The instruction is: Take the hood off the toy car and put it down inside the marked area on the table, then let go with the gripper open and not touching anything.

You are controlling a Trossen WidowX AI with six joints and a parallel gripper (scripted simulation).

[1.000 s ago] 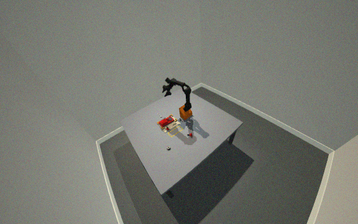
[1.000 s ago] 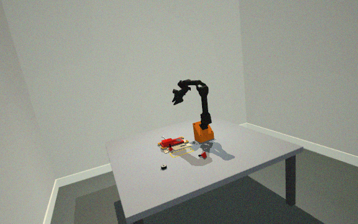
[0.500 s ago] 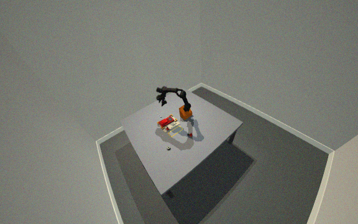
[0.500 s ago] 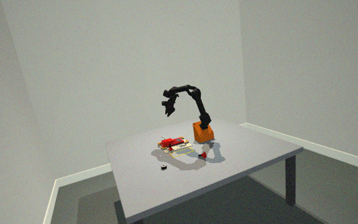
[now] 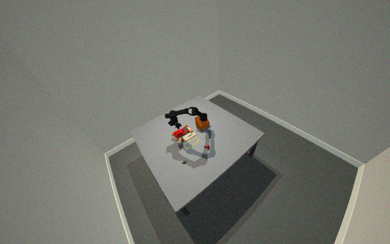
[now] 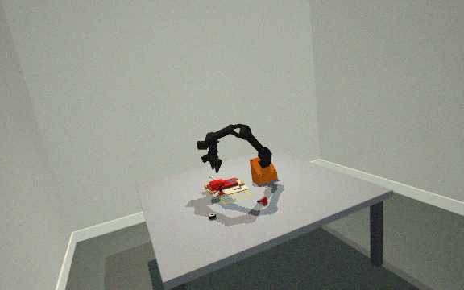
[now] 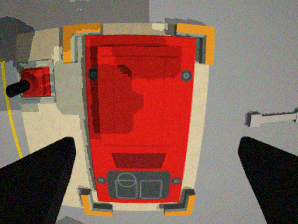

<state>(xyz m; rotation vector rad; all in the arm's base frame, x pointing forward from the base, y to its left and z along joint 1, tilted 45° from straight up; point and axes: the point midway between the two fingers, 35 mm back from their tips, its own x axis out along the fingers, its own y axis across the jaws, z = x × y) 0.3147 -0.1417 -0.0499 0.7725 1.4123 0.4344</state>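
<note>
Right now the red hood is 80 mm below my gripper tip and 10 mm to the left of it. Round my gripper tip: black wheel 360 mm to the left, 220 mm ahead, 110 mm below; thin white piece 180 mm to the right, 120 mm below, 60 mm behind.
</note>
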